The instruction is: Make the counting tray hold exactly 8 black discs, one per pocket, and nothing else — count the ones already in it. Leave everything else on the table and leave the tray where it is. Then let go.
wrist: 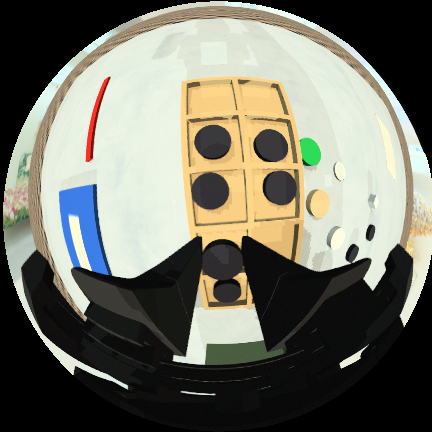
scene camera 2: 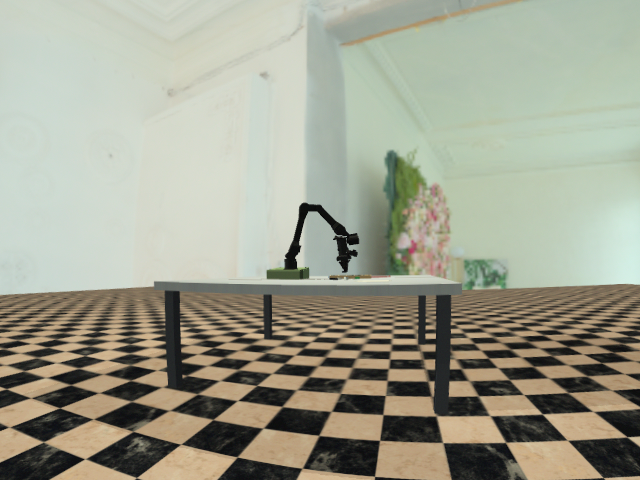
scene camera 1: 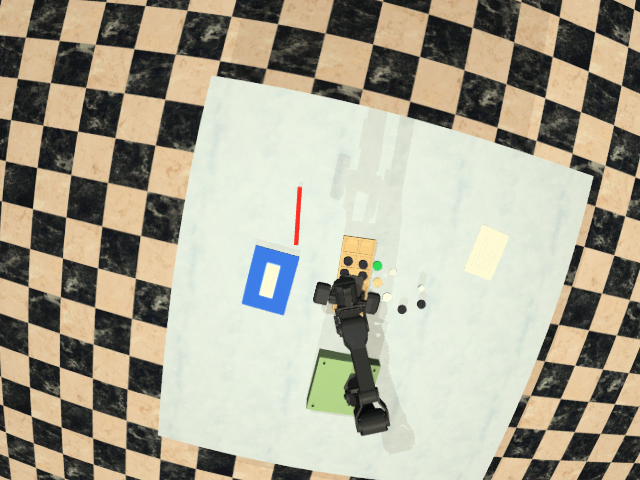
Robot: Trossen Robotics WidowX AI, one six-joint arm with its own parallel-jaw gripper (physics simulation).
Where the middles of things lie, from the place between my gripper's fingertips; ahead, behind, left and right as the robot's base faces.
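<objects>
Tan counting tray [scene camera 1: 358, 248] located 2 cm to the right of my hand, 3 cm ahead of it and 3 cm below it.
</objects>
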